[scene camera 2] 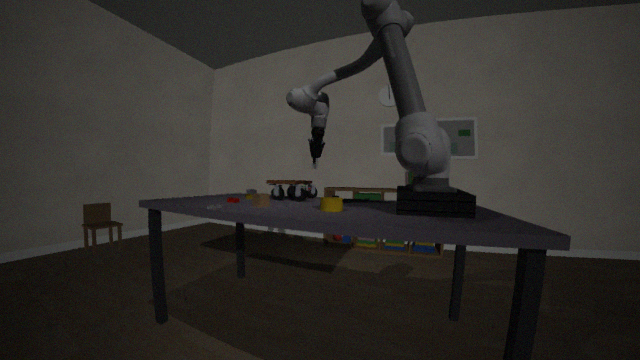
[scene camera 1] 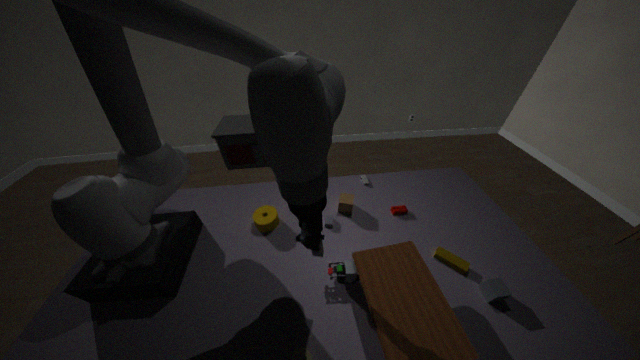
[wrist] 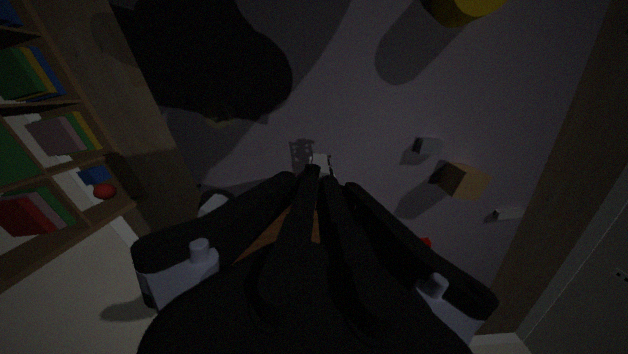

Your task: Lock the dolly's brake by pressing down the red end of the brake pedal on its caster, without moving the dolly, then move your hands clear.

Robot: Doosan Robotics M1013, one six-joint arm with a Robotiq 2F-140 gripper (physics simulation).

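Frame: origin at the arm's base, x ahead, y left, z up, level; centimetres.
Seen in the pictures: gripper, fingertip midpoint: point(scene camera 2: 314, 168) point(scene camera 1: 318, 253) point(wrist: 317, 164); arm's base at its link origin: point(scene camera 2: 429, 189) point(scene camera 1: 135, 248).
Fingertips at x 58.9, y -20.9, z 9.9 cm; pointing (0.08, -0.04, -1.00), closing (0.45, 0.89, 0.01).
Observation:
Pixels of each thing's middle, then the offset from my fingertips to it. "spot": a spot on its surface instead. Level surfaces: height alone.
- caster at the middle of its body: point(scene camera 1: 350, 269) point(scene camera 2: 299, 189) dy -1.5, dx +9.8, dz -12.5 cm
- red end at a spot on its surface: point(scene camera 1: 330, 271) spot: dy -0.9, dx +3.5, dz -11.4 cm
- green part at a spot on its surface: point(scene camera 1: 340, 268) spot: dy -1.2, dx +6.4, dz -10.1 cm
- table at its surface level: dz -19.6 cm
- yellow ring-like cylinder at the middle of its body: point(scene camera 1: 266, 218) point(scene camera 2: 331, 204) dy +28.7, dx -15.6, dz -16.9 cm
- wooden cube at the middle of its body: point(wrist: 461, 180) point(scene camera 1: 346, 203) point(scene camera 2: 261, 200) dy +28.4, dx +19.2, dz -16.6 cm
- red brick at the middle of its body: point(scene camera 1: 399, 209) point(scene camera 2: 233, 200) dy +20.2, dx +41.4, dz -18.4 cm
- yellow bar at the middle of its body: point(scene camera 1: 451, 259) dy -5.4, dx +47.5, dz -18.4 cm
- grey block at the middle of its body: point(scene camera 1: 494, 290) dy -18.2, dx +53.0, dz -17.0 cm
The dolly has a brown wooden deck point(scene camera 1: 410, 295) point(scene camera 2: 287, 182) point(wrist: 262, 239) on casters and stands on the table. At its near-left corner in scene camera 1, a caster point(scene camera 1: 351, 271) carries the brake pedal, with a red end point(scene camera 1: 330, 271) on the outer side and a green part point(scene camera 1: 340, 268) beside the caster. I cannot tell the pedal's tilt. My gripper point(scene camera 1: 315, 249) point(scene camera 2: 315, 165) point(wrist: 317, 164) is shut and empty. Its tips hang above deck height in scene camera 2, apart from the dolly. In the wrist view the fingers hide most of the caster and pedal.
On the table point(scene camera 2: 370, 224) are a yellow ring-like cylinder point(scene camera 1: 266, 220) point(scene camera 2: 331, 204), a wooden cube point(scene camera 1: 346, 205) point(scene camera 2: 260, 200) point(wrist: 472, 183), a red brick point(scene camera 1: 399, 210) point(scene camera 2: 233, 200), a yellow bar point(scene camera 1: 452, 260) and a grey block point(scene camera 1: 494, 289). The arm's black base point(scene camera 2: 435, 201) stands at the other side.

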